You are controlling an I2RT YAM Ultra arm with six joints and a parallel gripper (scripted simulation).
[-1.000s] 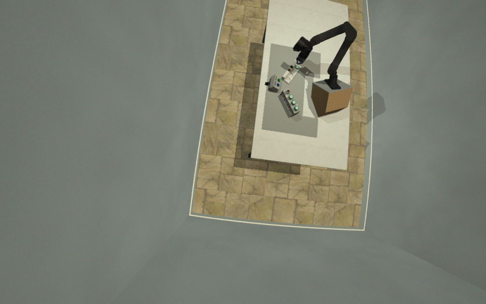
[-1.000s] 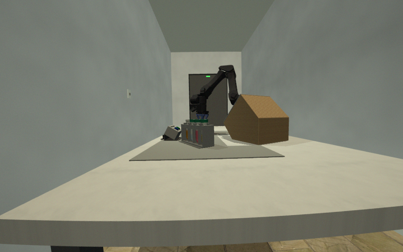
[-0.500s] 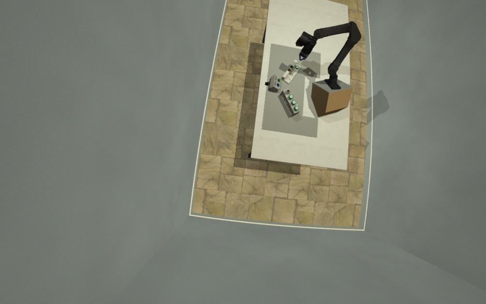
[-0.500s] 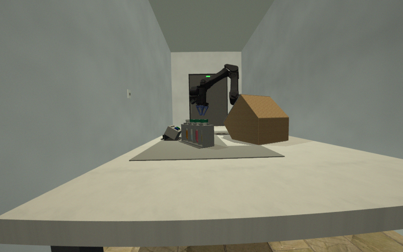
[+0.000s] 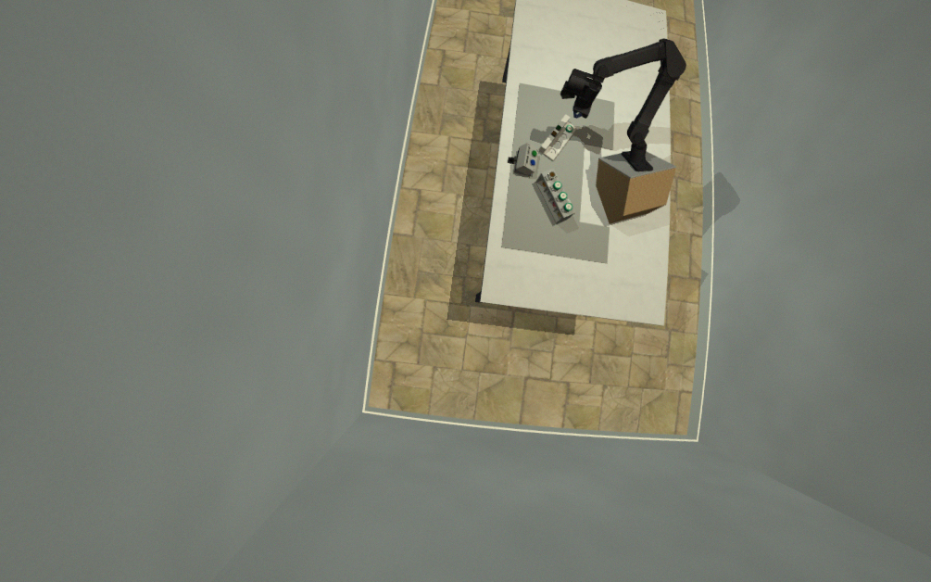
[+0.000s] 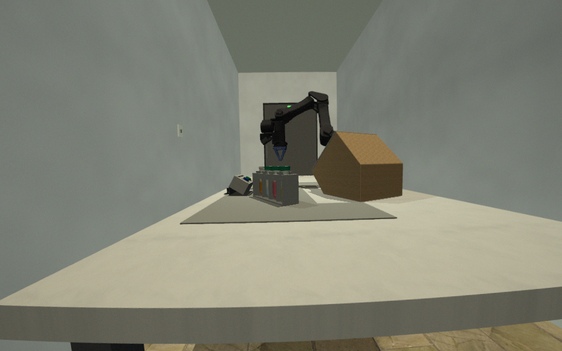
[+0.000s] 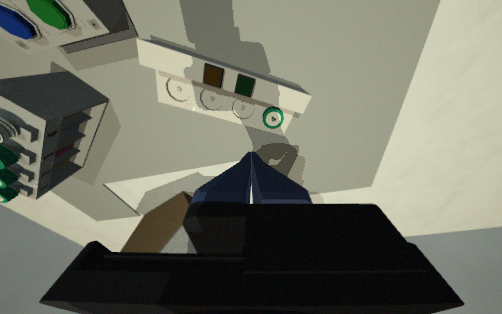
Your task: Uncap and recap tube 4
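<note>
The green ready key is 180 mm ahead of my hand, 130 mm to the left of it and 90 mm below it. Round my hand: blue cycle key: 190 mm ahead, 180 mm to the left, 90 mm below.
</note>
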